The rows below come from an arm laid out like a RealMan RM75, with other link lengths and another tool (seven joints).
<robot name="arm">
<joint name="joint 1" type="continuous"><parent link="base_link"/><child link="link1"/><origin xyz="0 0 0.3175" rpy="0 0 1.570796"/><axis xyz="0 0 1"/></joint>
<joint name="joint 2" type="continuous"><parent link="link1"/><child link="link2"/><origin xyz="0 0 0" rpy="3.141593 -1.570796 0"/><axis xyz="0 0 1"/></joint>
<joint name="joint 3" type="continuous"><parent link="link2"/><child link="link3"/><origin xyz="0.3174 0 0" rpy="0 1.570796 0"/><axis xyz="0 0 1"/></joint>
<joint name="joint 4" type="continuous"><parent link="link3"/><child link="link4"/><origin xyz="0 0 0" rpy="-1.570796 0 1.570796"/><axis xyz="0 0 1"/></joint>
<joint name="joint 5" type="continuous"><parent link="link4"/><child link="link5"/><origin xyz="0 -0.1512 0" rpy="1.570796 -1.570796 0"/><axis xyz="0 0 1"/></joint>
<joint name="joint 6" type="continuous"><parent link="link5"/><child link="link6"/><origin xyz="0 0 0" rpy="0 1.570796 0"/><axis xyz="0 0 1"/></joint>
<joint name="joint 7" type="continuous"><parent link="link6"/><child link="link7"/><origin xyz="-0.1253 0 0" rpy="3.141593 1.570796 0"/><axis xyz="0 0 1"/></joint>
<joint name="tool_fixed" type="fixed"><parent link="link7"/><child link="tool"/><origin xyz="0.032 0.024 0.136" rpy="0.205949 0 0.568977"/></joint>
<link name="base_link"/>
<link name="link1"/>
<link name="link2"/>
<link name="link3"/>
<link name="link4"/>
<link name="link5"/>
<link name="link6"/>
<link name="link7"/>
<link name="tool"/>
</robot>
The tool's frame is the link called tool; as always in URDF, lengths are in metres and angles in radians. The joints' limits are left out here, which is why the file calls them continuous.
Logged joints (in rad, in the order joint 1, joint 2, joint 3, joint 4, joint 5, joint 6, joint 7), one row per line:
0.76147, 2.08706, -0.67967, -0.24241, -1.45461, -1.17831, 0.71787
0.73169, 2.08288, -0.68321, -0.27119, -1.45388, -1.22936, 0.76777
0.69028, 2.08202, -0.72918, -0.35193, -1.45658, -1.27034, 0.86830
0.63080, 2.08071, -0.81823, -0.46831, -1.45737, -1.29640, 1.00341
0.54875, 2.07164, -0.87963, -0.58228, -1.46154, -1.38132, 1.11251
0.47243, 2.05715, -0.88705, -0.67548, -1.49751, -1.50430, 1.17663
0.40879, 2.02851, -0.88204, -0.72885, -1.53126, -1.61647, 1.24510
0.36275, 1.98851, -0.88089, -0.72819, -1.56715, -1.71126, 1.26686
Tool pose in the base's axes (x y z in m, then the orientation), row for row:
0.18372, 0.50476, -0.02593, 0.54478, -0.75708, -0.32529, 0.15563
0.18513, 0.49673, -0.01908, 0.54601, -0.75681, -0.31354, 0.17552
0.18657, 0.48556, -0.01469, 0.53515, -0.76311, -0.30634, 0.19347
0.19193, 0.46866, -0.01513, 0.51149, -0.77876, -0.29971, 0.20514
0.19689, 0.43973, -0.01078, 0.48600, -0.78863, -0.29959, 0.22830
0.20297, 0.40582, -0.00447, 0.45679, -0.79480, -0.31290, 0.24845
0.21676, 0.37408, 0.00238, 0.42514, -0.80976, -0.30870, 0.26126
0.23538, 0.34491, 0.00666, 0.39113, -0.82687, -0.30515, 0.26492
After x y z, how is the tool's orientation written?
As a quaternion, w x y z.
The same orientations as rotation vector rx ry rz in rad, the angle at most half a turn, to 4 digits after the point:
-1.7960, -0.7717, 0.3692
-1.7944, -0.7434, 0.4162
-1.8177, -0.7297, 0.4608
-1.8740, -0.7212, 0.4936
-1.9189, -0.7290, 0.5555
-1.9592, -0.7713, 0.6124
-2.0249, -0.7719, 0.6533
-2.1005, -0.7752, 0.6730

